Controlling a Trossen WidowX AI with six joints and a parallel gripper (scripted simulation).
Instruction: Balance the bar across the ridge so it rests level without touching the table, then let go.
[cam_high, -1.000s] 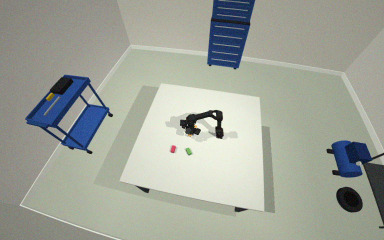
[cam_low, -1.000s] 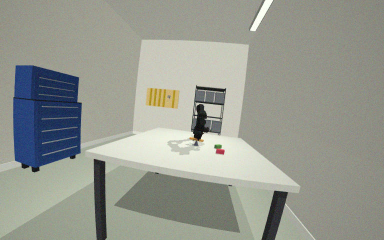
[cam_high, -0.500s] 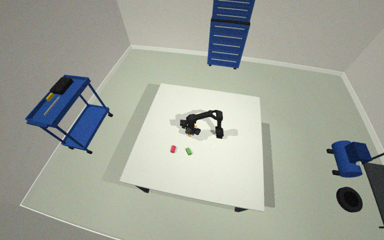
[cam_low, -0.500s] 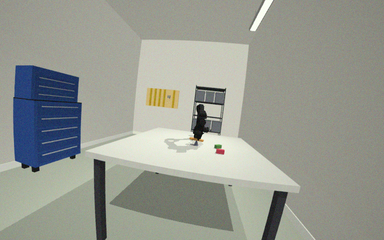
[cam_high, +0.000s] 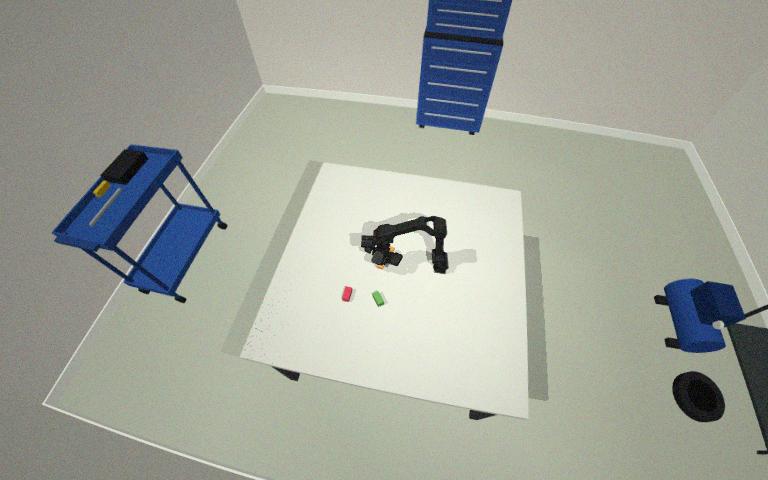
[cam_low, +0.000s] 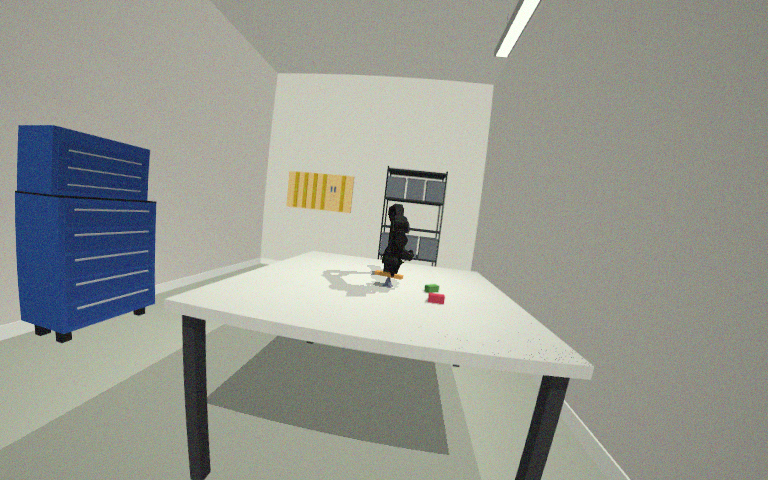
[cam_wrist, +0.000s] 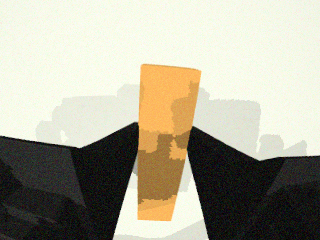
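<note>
My gripper tip is 10 mm past the orange bar and 30 mm to the left of it. Also, from my gripper tip: red block: 140 mm ahead, 200 mm to the left, 40 mm below; green block: 10 mm behind, 190 mm to the left, 40 mm below.
</note>
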